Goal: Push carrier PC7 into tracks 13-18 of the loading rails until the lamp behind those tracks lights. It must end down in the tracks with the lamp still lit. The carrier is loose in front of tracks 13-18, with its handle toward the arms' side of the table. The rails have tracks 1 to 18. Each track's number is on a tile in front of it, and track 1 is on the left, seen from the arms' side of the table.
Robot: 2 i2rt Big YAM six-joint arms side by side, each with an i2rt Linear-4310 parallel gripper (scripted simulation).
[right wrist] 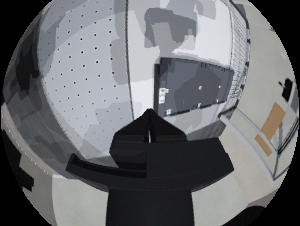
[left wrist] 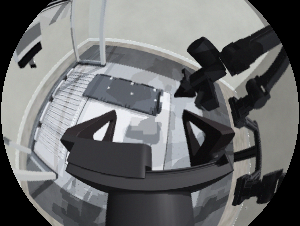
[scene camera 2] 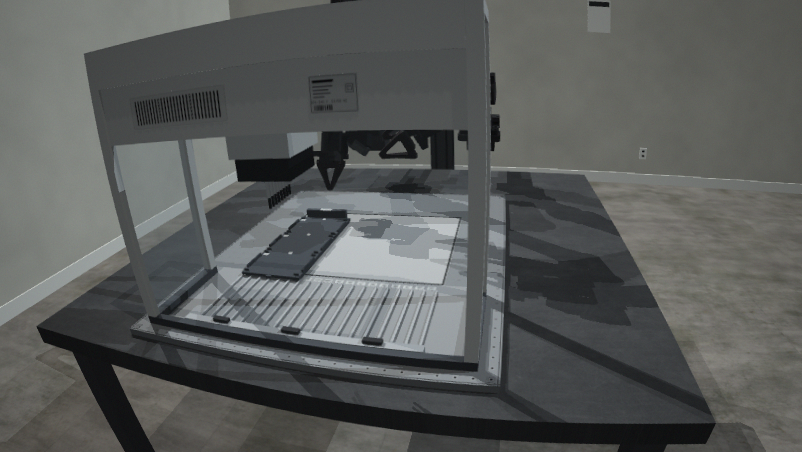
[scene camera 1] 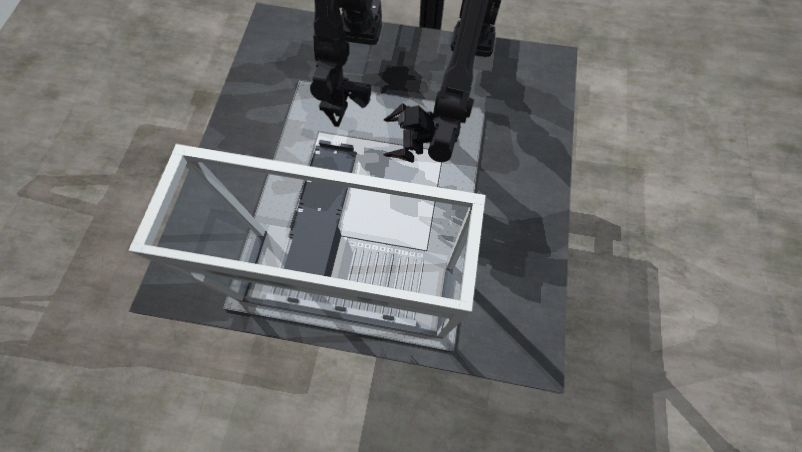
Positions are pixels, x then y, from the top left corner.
Labels:
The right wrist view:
my right gripper: 149, 112
carrier PC7: 189, 84
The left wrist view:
my left gripper: 149, 113
carrier PC7: 144, 98
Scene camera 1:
my left gripper: 384, 137
carrier PC7: 323, 202

